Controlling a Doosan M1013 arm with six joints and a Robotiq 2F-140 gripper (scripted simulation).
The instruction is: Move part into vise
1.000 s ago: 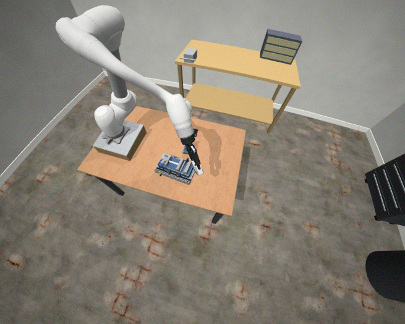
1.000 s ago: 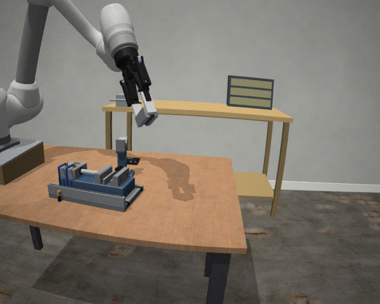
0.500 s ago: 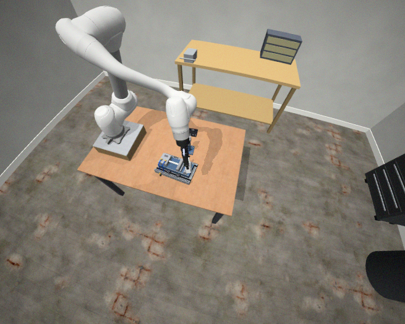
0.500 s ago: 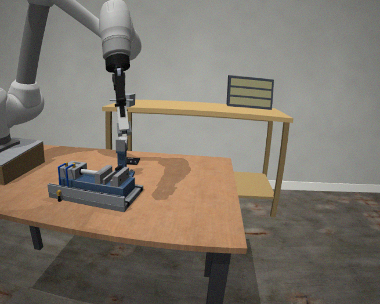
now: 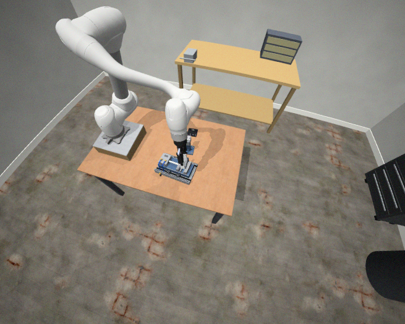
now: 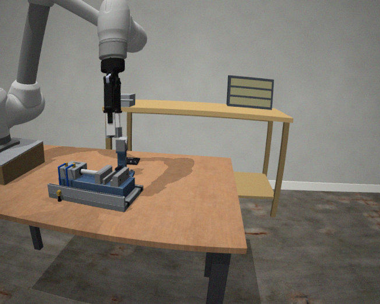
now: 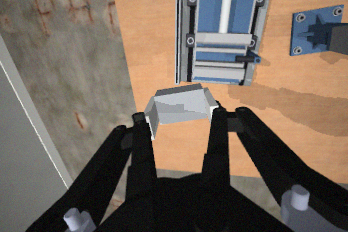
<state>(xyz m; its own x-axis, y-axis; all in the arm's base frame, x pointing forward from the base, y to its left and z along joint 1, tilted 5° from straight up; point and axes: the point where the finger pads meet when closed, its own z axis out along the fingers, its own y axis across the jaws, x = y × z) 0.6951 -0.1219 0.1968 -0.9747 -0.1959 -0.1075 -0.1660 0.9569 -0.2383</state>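
My gripper is now 180 mm above the fixed jaw and 50 mm to the right of it. The rest, counted from my hand: work stop 170 mm below, 100 mm to the left, 30 mm behind; then moving jaw 180 mm below, 70 mm behind, 50 mm to the left; then part 30 mm below.
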